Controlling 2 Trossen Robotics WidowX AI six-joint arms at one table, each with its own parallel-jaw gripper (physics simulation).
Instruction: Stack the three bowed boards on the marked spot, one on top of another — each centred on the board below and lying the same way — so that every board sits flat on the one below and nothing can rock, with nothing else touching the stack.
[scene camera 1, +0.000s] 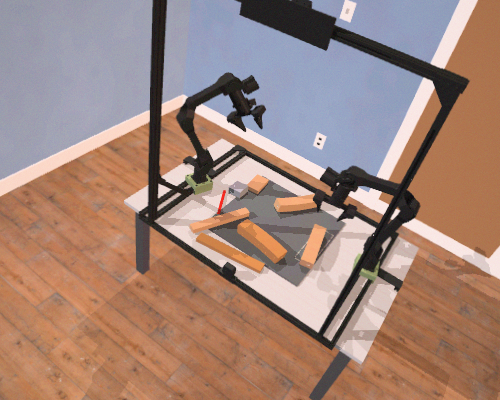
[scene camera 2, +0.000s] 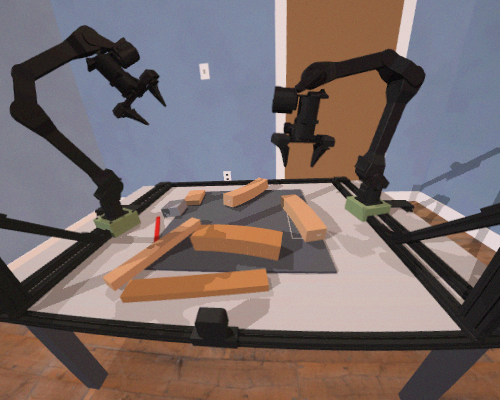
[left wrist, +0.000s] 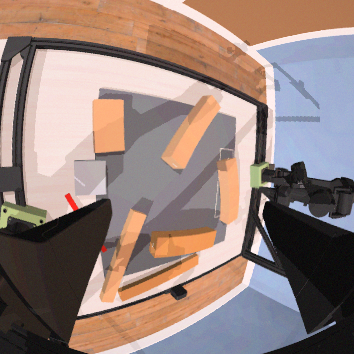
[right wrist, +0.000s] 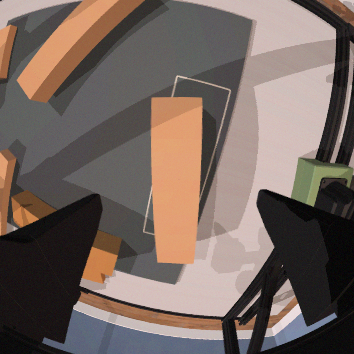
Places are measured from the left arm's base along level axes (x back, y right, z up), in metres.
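Where they show: left gripper, between the fingertips: (scene camera 1: 253, 130) (scene camera 2: 157, 115) (left wrist: 189, 208); right gripper, between the fingertips: (scene camera 1: 327, 216) (scene camera 2: 298, 167) (left wrist: 264, 182) (right wrist: 180, 199); left arm's base, origin of its link: (scene camera 1: 199, 178) (scene camera 2: 115, 215); right arm's base, origin of its link: (scene camera 1: 367, 264) (scene camera 2: 368, 200) (left wrist: 264, 174) (right wrist: 329, 196).
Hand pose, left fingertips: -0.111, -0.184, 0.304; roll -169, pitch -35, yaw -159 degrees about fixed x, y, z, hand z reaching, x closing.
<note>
Each offset is from my left fingertips to the top centre of the thing, as dx, dy, dz.
A bowed orange board {-0.476, -0.059, -0.298} (scene camera 1: 314, 246) (scene camera 2: 304, 218) (left wrist: 228, 192) (right wrist: 176, 180) lies over the marked outline (scene camera 2: 296, 238) (left wrist: 226, 149) (right wrist: 203, 82), turned against it and overhanging it. A second bowed board {-0.231, -0.177, -0.296} (scene camera 1: 296, 204) (scene camera 2: 246, 192) (left wrist: 191, 132) (right wrist: 75, 50) lies at the mat's back. A third bowed board {-0.343, +0.140, -0.296} (scene camera 1: 261, 241) (scene camera 2: 236, 240) (left wrist: 183, 242) (right wrist: 102, 257) lies at the mat's front. My right gripper (scene camera 1: 329, 215) (scene camera 2: 299, 166) (right wrist: 180, 199) is open and empty, above the first board. My left gripper (scene camera 1: 253, 129) (scene camera 2: 157, 115) (left wrist: 189, 208) is open and empty, high above the table.
Two straighter boards lie front left: one {-0.149, +0.225, -0.324} (scene camera 1: 219, 220) (scene camera 2: 152, 254) (left wrist: 123, 255) slanting, one {-0.321, +0.288, -0.337} (scene camera 1: 230, 252) (scene camera 2: 195, 286) (left wrist: 159, 277) near the front edge. A short orange block {-0.014, -0.091, -0.328} (scene camera 1: 258, 184) (scene camera 2: 195, 197) (left wrist: 108, 125), a grey block {-0.013, +0.030, -0.311} (scene camera 1: 238, 189) (left wrist: 90, 177) and a red stick {-0.039, +0.145, -0.342} (scene camera 1: 221, 202) (scene camera 2: 157, 228) lie further back left.
</note>
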